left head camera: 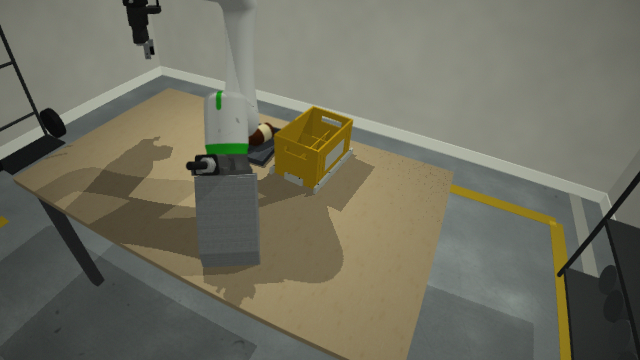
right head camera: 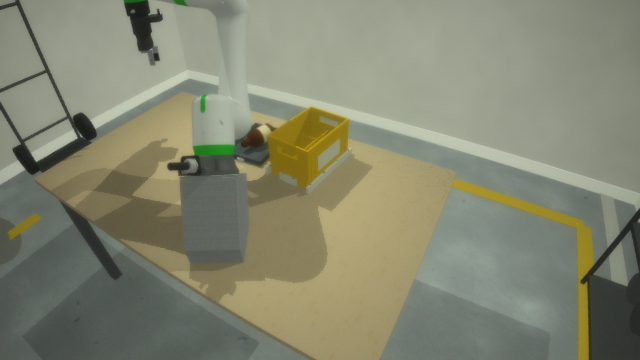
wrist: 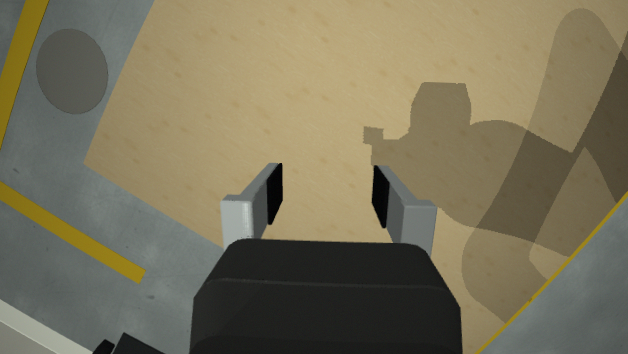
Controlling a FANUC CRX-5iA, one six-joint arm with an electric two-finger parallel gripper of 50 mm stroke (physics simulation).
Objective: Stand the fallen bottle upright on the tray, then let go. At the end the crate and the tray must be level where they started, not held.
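Places are measured from the arm's base along level axes (x back, y left, z down), in millimetres.
Pixels of known places: gripper, fingertip midpoint: (left head camera: 150, 56) (right head camera: 155, 63) (wrist: 327, 183); arm's base, link origin: (left head camera: 228, 174) (right head camera: 215, 174).
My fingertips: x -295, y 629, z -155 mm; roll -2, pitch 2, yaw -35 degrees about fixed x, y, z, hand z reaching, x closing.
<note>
Ahead of a thing's pixels: the offset from my fingertips to its top centre. Level surfaces: height alone.
The brown bottle {dx -102, dy -450, dz +263 mm} (left head camera: 262, 134) (right head camera: 257, 136) with a cream label lies on its side on the dark tray {dx -103, dy -449, dz +316 mm} (left head camera: 261, 158) (right head camera: 255, 159), behind the arm. In the left head view the arm hides part of the bottle; in the right head view its neck points to the front left. The yellow crate {dx -110, dy -720, dz +167 mm} (left head camera: 298, 159) (right head camera: 288, 157) stands upright on a light base, right beside the tray. My gripper (left head camera: 149, 50) (right head camera: 154, 56) (wrist: 327, 183) is open and empty, high above the far left part of the table, away from the bottle. The bottle, tray and crate do not show in the wrist view.
The grey block-shaped robot base (left head camera: 229, 220) (right head camera: 215, 217) stands on the wooden table {dz +342 mm} (left head camera: 385, 240) (right head camera: 370, 240) (wrist: 225, 75), in front of the crate and tray. A hand truck (left head camera: 20, 75) (right head camera: 47, 72) stands beyond the table's left end. A dark cart (left head camera: 595, 300) (right head camera: 607, 310) is at the right.
</note>
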